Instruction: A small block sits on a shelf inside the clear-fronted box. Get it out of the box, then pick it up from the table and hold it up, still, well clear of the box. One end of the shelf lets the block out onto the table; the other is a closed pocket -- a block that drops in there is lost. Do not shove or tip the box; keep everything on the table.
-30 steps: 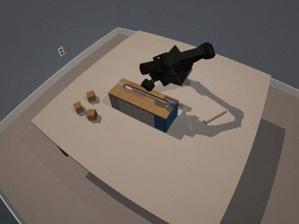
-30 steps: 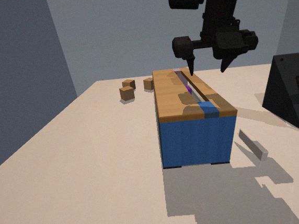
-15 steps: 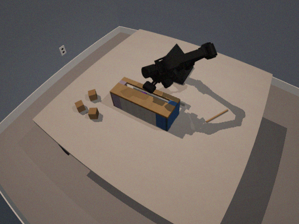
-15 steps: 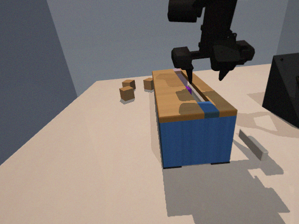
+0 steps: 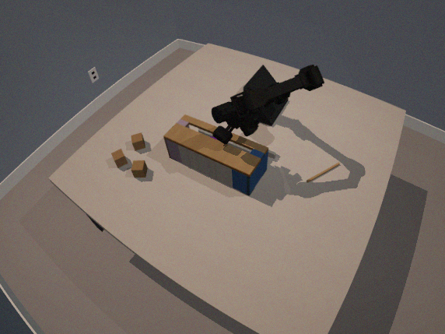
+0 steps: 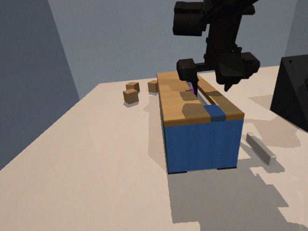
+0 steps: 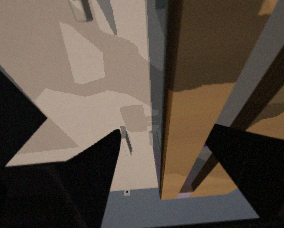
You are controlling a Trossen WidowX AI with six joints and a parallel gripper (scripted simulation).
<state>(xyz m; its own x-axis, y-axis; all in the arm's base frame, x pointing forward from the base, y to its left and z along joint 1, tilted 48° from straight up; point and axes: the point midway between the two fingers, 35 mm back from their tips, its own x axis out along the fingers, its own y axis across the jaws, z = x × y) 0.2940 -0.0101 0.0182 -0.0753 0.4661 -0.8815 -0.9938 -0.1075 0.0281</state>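
My gripper tip is now 4 cm short of the box, 1 cm to the left of it and 4 cm above it. Round my gripper tip: purple block 5 cm ahead, 3 cm to the right, 2 cm below; thin wooden stick 11 cm behind, 39 cm to the left, 10 cm below.
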